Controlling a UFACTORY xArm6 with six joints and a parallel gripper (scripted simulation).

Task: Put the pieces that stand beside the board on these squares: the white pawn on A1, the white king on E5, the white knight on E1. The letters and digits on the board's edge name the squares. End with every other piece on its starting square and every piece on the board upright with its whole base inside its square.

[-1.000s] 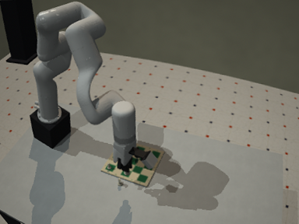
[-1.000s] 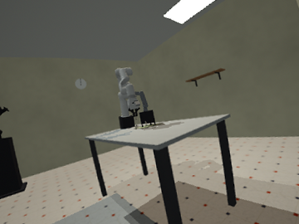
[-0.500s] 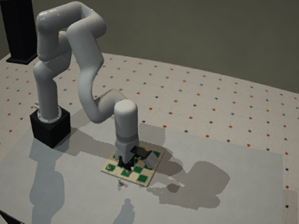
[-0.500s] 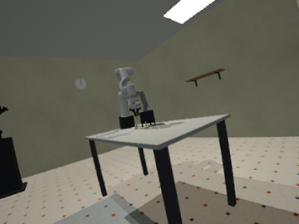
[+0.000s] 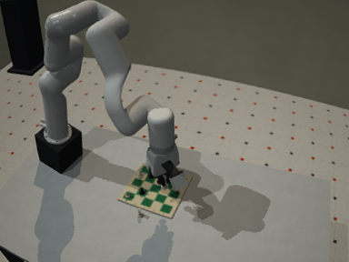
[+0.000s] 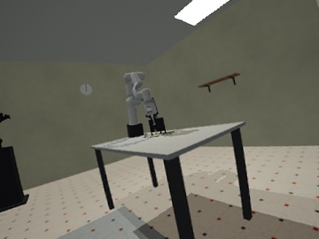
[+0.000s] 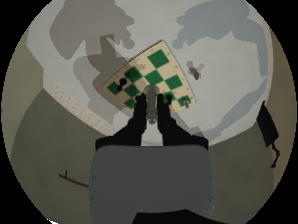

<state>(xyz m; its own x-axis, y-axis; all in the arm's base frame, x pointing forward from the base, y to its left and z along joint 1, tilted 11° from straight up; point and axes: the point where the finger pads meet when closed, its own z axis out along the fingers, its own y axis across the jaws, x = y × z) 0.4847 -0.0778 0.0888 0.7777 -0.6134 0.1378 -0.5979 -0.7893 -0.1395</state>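
My gripper is now 60 mm past the chessboard, 60 mm to the right of it and 140 mm above it.
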